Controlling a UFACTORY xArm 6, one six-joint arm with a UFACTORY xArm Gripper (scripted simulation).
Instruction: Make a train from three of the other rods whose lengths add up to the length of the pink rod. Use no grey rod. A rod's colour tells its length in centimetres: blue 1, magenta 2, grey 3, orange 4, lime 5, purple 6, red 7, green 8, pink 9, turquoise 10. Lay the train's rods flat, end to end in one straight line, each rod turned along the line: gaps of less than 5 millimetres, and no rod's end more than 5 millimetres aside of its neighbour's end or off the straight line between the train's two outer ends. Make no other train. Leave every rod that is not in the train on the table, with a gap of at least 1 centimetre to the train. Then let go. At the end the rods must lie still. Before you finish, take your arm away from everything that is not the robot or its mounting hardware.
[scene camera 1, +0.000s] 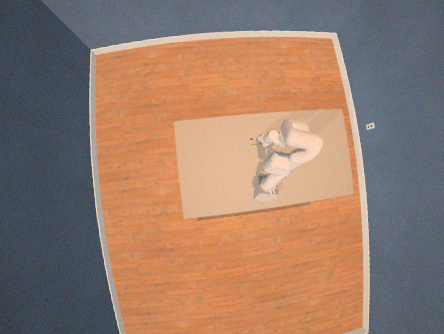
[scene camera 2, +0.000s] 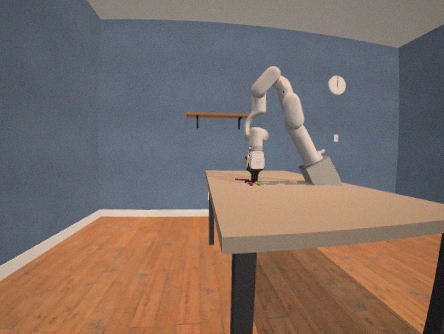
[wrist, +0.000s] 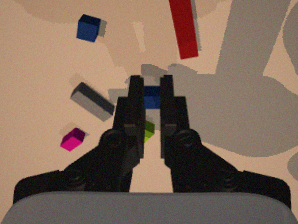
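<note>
The gripper (wrist: 152, 93) is in sight, and so is a grey rod (wrist: 83, 95).
</note>
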